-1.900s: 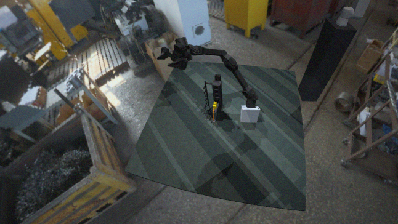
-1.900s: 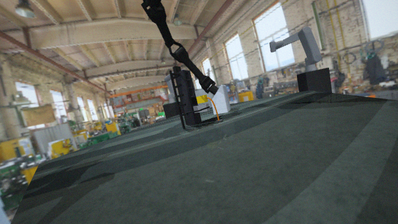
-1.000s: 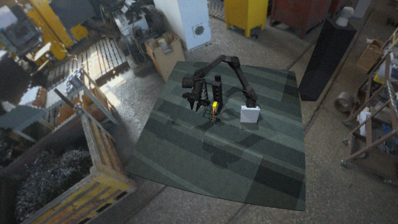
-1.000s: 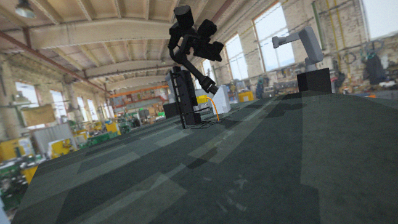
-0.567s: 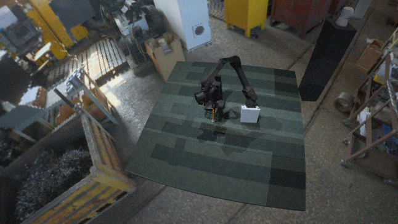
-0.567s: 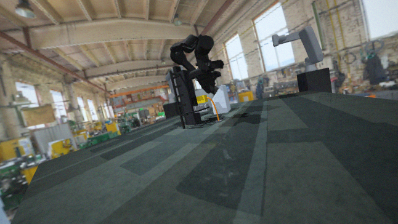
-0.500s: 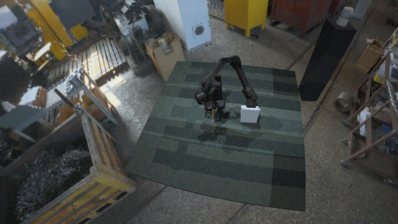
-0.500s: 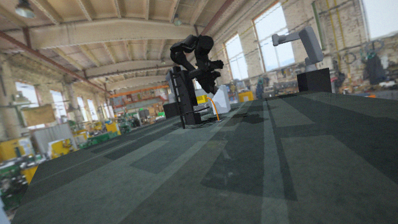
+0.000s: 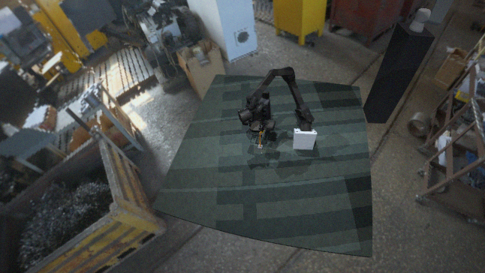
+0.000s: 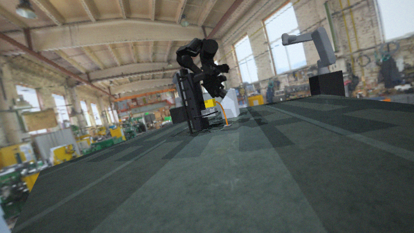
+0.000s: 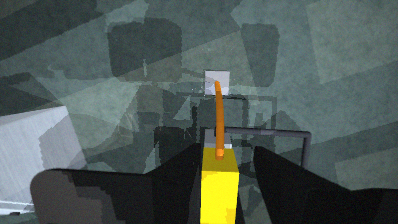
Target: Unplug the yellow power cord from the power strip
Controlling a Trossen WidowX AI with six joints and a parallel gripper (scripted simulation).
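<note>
Right now the yellow plug is 6 cm to the right of my gripper tip, 1 cm below it and 1 cm behind it.
</note>
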